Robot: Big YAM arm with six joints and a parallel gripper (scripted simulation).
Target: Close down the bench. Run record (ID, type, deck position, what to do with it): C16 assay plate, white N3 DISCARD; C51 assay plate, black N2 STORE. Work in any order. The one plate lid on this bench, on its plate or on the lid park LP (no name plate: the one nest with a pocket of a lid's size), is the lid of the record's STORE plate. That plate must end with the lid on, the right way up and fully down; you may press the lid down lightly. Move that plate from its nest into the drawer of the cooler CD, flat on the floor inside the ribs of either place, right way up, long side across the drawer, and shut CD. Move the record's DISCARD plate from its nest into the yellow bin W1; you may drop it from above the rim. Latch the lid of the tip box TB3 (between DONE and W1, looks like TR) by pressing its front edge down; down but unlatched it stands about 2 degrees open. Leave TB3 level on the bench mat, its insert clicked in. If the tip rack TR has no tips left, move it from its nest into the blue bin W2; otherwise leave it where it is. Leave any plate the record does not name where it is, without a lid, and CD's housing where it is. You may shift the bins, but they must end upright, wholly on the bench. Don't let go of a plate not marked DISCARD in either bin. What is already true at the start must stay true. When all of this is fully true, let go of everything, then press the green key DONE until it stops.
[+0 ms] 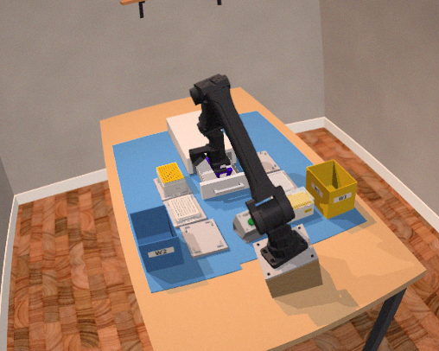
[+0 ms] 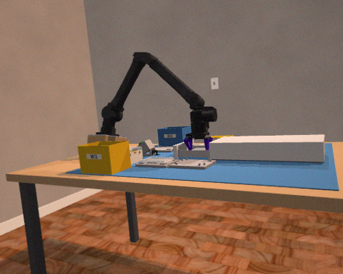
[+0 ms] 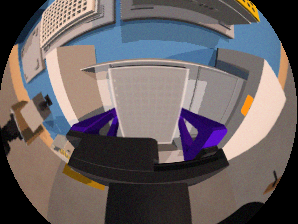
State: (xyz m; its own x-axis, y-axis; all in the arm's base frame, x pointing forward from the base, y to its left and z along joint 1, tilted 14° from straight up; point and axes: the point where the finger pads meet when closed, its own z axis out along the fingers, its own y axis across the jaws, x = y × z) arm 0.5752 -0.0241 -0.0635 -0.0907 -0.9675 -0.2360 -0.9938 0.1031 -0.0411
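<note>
Now: hand right at the plate lid. Round my hand: cooler CD: 170 mm ahead, 20 mm to the right, 10 mm above; then cooler drawer: 30 mm ahead; then black plate: right at my hand.
</note>
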